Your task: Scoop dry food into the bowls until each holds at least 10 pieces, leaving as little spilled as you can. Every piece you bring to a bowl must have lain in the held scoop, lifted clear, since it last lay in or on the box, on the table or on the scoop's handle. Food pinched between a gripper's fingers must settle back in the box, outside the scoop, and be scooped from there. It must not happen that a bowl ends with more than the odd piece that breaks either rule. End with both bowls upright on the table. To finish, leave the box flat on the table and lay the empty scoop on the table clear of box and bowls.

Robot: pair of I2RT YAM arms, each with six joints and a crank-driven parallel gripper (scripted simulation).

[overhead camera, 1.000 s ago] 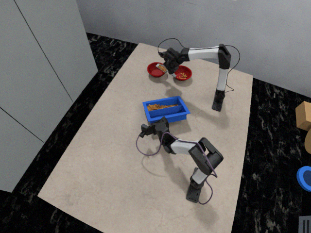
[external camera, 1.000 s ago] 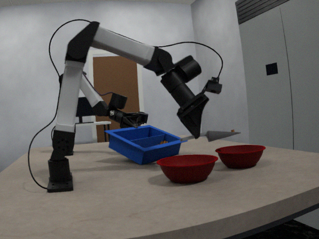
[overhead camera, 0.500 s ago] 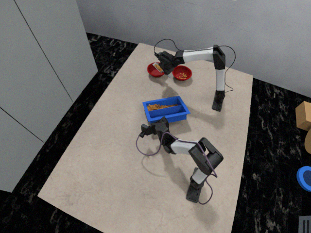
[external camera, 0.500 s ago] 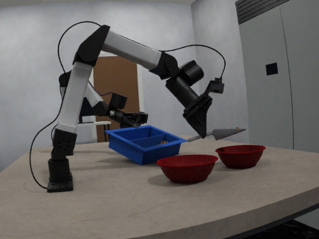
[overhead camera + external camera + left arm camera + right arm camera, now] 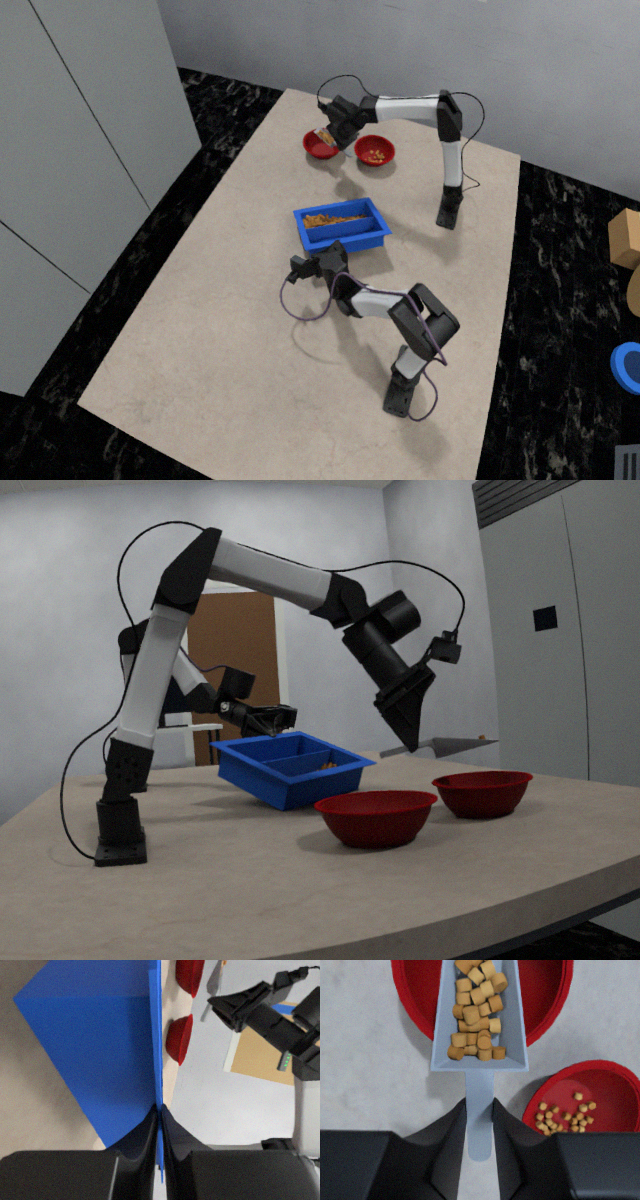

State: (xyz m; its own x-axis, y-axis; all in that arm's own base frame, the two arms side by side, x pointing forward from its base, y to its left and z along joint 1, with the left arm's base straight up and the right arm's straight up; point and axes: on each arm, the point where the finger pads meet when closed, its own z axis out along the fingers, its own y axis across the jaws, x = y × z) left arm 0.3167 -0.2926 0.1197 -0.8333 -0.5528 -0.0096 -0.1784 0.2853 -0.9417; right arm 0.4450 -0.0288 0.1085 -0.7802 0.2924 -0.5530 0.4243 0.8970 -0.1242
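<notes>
Now: left hand 2 cm short of the blue box, 9 cm to the left of it and 5 cm above it. Round my left hand: grey scoop 17 cm ahead, 41 cm to the right, 2 cm below.
</notes>
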